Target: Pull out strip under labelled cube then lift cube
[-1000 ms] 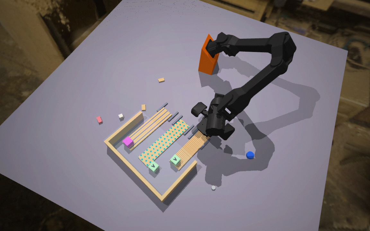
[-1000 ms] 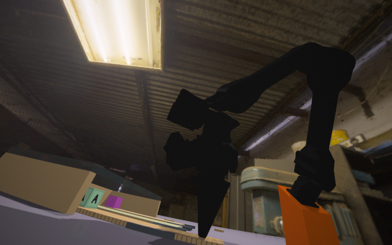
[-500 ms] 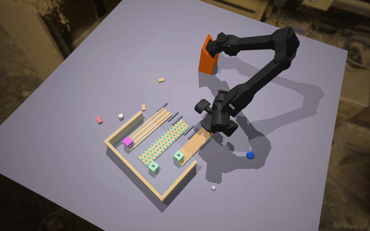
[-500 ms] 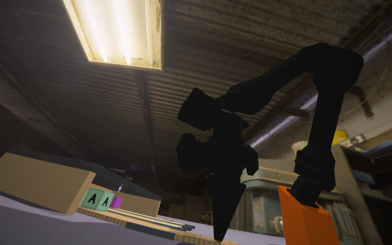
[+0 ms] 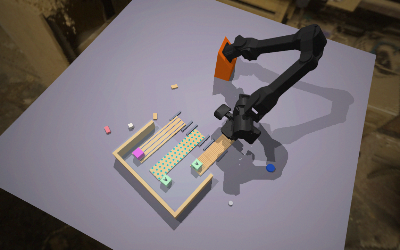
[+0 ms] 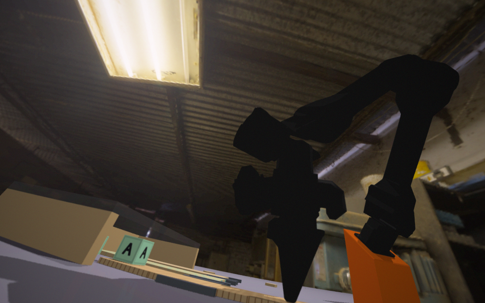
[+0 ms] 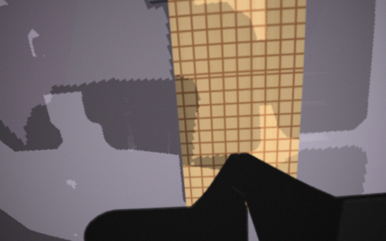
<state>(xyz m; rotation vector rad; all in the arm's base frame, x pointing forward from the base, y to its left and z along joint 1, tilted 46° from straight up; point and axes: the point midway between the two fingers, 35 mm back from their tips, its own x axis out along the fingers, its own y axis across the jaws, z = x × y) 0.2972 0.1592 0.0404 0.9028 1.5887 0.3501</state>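
My gripper tip is now 9 cm short of the grid strip and 4 cm to the left of it. From my gripper tip the other things lie so: white block: 40 cm to the right, 13 cm ahead; tan block: 33 cm to the right, 5 cm ahead; blue disc: 18 cm to the left, 8 cm ahead.
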